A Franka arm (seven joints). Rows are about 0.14 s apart.
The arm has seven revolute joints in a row. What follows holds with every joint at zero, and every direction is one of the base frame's.
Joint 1 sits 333 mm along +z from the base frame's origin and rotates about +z.
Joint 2 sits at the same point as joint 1 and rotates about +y.
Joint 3 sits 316 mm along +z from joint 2 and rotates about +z.
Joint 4 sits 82.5 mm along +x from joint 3 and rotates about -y.
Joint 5 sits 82.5 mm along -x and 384 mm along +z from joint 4 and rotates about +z.
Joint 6 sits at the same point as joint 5 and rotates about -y.
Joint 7 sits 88 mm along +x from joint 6 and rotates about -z.
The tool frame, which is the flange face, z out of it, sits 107 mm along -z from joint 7; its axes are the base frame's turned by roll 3.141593, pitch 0 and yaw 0 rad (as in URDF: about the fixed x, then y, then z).
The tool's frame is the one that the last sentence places.
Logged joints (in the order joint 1, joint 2, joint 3, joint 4, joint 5, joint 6, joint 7), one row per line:
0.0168 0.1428 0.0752 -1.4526 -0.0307 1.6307 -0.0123
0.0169 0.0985 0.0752 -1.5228 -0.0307 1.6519 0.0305
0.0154 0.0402 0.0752 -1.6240 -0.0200 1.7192 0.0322
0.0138 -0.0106 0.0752 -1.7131 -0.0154 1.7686 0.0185
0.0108 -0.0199 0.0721 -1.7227 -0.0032 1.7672 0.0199
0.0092 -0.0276 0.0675 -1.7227 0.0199 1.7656 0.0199
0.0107 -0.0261 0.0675 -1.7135 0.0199 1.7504 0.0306
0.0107 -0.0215 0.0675 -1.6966 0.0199 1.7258 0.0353
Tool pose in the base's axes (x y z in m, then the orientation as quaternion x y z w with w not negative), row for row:
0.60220 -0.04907 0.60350 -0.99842 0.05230 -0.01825 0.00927
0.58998 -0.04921 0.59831 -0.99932 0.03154 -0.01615 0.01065
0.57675 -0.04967 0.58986 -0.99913 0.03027 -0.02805 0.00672
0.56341 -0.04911 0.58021 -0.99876 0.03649 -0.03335 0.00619
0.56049 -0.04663 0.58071 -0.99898 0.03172 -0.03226 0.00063
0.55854 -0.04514 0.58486 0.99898 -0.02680 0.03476 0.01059
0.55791 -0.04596 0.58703 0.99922 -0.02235 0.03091 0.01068
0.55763 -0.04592 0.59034 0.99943 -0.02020 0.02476 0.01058
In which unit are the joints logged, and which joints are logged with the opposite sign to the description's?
The joints are logged in radians. Opposite sign: joint 1, joint 3, joint 5, joint 7.
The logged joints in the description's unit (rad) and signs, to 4 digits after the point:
-0.0168 0.1428 -0.0752 -1.4526 0.0307 1.6307 0.0123
-0.0169 0.0985 -0.0752 -1.5228 0.0307 1.6519 -0.0305
-0.0154 0.0402 -0.0752 -1.6240 0.0200 1.7192 -0.0322
-0.0138 -0.0106 -0.0752 -1.7131 0.0154 1.7686 -0.0185
-0.0108 -0.0199 -0.0721 -1.7227 0.0032 1.7672 -0.0199
-0.0092 -0.0276 -0.0675 -1.7227 -0.0199 1.7656 -0.0199
-0.0107 -0.0261 -0.0675 -1.7135 -0.0199 1.7504 -0.0306
-0.0107 -0.0215 -0.0675 -1.6966 -0.0199 1.7258 -0.0353

